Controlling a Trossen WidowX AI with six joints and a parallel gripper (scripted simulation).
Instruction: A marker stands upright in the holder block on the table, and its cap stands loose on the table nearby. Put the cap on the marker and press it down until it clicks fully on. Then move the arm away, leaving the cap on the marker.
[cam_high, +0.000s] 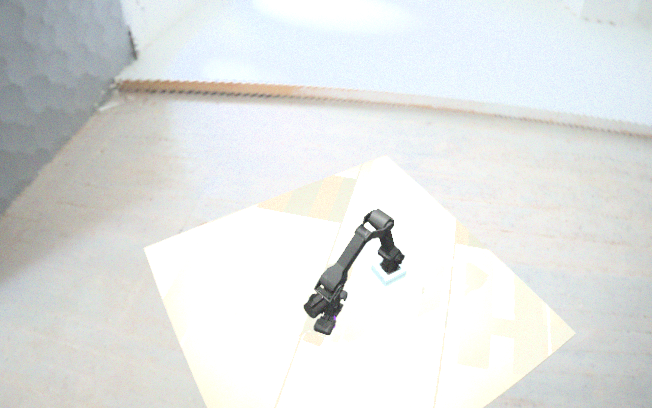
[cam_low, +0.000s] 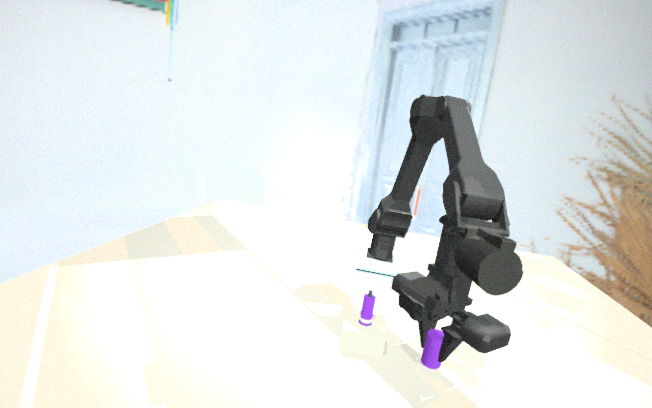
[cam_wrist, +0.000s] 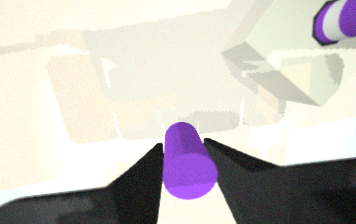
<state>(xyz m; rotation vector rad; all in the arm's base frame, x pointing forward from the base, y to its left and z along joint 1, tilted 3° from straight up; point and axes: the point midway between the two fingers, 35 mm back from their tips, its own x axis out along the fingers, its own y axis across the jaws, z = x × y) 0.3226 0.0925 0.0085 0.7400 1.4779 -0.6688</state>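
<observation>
The holder block lies 110 mm to the right of my gripper tip and 20 mm behind it. Also, from my gripper tip: purple cap (10 mm above).
</observation>
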